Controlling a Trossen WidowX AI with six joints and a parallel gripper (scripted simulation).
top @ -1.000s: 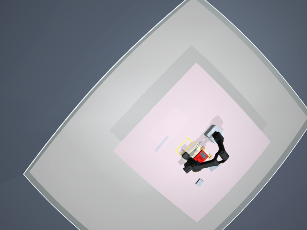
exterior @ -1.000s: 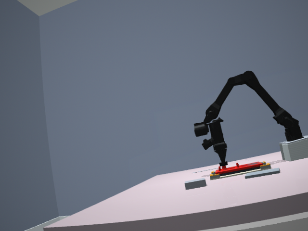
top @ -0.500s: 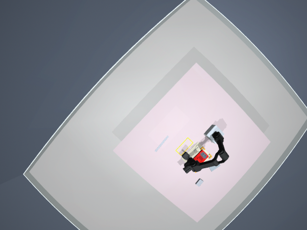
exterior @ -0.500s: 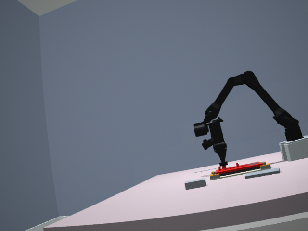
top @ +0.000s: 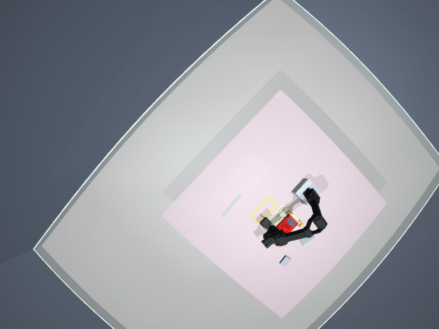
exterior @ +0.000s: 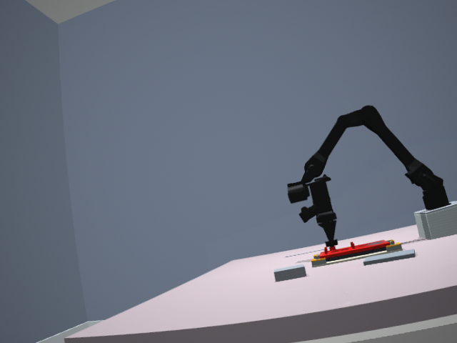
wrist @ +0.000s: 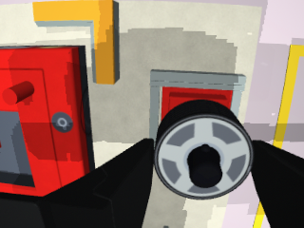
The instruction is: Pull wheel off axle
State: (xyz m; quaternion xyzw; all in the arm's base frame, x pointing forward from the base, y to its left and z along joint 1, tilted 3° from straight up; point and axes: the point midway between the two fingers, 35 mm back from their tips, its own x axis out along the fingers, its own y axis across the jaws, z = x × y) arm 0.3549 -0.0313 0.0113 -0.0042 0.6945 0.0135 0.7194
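Right now the wheel is right at my gripper tip. The rest, counted from my gripper tip: thin grey strip (290 mm to the right, 90 mm ahead, 40 mm below); then upright axle (10 mm below).
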